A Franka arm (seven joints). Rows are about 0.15 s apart.
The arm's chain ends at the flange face. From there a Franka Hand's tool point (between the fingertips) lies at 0.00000 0.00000 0.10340 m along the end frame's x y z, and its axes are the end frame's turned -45 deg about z.
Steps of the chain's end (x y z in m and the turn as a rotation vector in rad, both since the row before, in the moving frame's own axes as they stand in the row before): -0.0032 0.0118 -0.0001 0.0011 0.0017 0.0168; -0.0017 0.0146 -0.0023 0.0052 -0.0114 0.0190; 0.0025 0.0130 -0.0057 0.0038 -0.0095 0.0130; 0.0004 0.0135 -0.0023 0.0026 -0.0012 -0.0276; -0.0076 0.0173 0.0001 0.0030 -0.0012 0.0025; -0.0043 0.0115 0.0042 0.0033 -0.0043 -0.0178; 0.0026 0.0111 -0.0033 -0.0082 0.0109 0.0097
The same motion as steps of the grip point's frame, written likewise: -0.0104 0.0061 -0.0001 -0.0004 0.0020 0.0168; -0.0120 0.0079 -0.0023 0.0117 -0.0044 0.0190; -0.0078 0.0100 -0.0057 0.0094 -0.0040 0.0130; -0.0092 0.0095 -0.0023 0.0027 0.0010 -0.0276; -0.0175 0.0066 0.0001 0.0030 0.0013 0.0025; -0.0113 0.0045 0.0042 0.0054 -0.0007 -0.0178; -0.0058 0.0111 -0.0033 -0.0135 0.0019 0.0097
